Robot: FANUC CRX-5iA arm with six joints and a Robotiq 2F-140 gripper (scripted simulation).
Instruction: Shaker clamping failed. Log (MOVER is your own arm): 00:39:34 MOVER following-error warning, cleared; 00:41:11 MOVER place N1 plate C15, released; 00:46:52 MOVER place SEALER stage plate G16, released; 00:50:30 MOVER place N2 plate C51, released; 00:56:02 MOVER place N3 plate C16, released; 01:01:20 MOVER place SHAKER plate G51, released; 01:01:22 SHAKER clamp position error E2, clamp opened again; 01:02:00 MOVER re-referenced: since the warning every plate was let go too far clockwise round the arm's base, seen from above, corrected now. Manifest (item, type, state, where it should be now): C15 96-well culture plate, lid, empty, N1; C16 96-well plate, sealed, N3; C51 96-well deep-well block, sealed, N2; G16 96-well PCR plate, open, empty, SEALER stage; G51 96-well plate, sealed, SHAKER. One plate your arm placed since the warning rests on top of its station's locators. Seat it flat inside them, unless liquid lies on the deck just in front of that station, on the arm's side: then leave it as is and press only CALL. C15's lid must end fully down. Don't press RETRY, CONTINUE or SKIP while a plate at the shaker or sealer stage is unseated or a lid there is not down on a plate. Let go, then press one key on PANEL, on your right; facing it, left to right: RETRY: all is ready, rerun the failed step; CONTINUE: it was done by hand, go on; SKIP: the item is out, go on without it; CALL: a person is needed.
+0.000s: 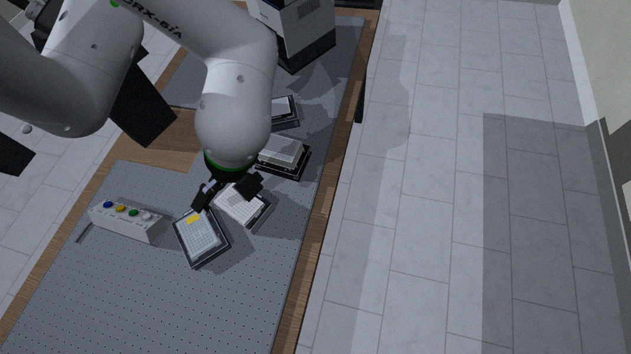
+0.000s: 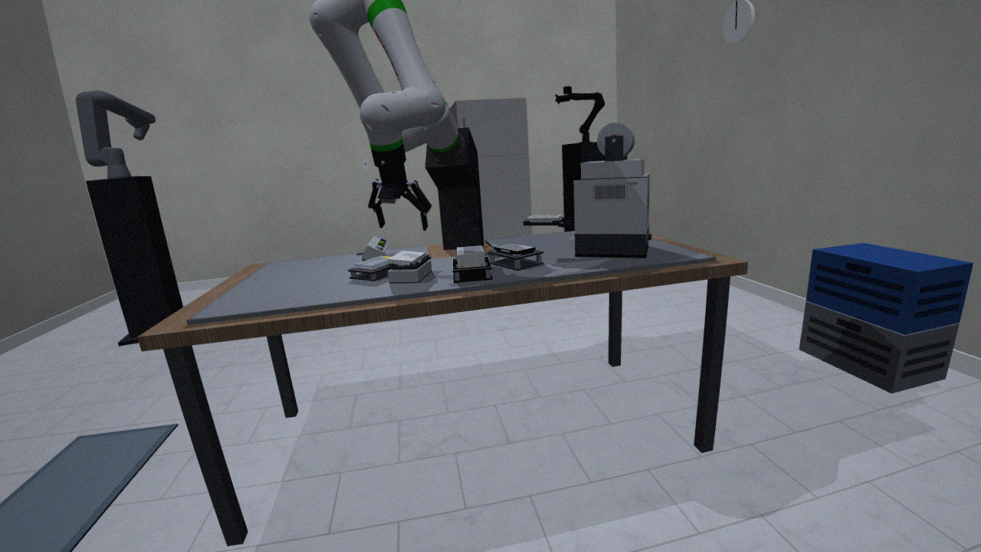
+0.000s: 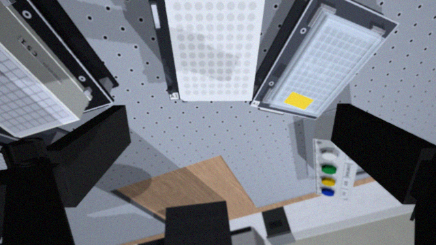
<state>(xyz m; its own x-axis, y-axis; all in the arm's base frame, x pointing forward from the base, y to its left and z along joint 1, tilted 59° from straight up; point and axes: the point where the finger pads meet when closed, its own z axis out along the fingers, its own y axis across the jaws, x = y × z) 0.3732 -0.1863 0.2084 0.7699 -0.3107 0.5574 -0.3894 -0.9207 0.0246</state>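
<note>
Now: the shaker 140 mm below my hand and 30 mm ahead of it.
</note>
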